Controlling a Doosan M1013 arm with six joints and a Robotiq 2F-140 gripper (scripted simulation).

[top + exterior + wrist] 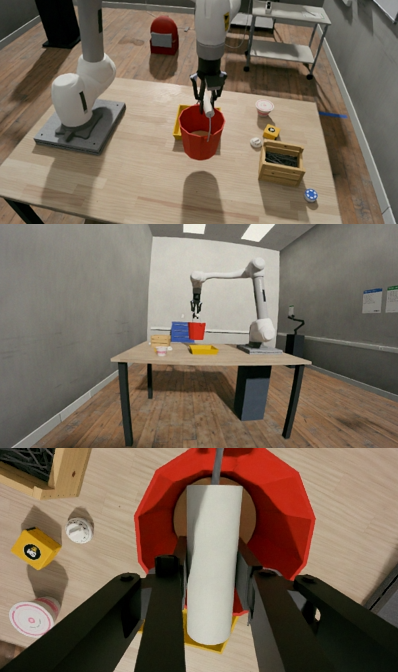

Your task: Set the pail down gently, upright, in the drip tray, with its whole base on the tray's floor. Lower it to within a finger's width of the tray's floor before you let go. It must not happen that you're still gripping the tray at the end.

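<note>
Now: the red pail 10 cm below my hand and 1 cm behind it. The rest, counted from my hand: white cup (38 cm to the left, 29 cm below, 27 cm ahead); blue disc (47 cm ahead, 32 cm below, 12 cm to the right); yellow drip tray (32 cm below, 21 cm to the left, 6 cm behind).
</note>
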